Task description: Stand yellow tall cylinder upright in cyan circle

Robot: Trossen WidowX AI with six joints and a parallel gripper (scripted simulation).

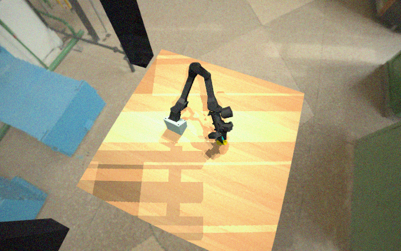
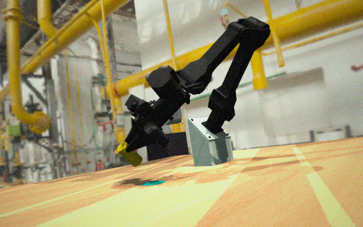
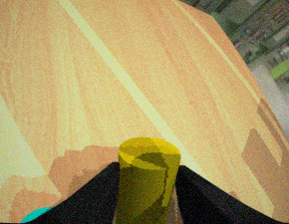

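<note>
Right now the cyan circle is 30 mm behind my gripper tip, 60 mm to the left of it and 100 mm below it. From my gripper tip the other things lie so: yellow tall cylinder 10 mm behind, 20 mm below.
</note>
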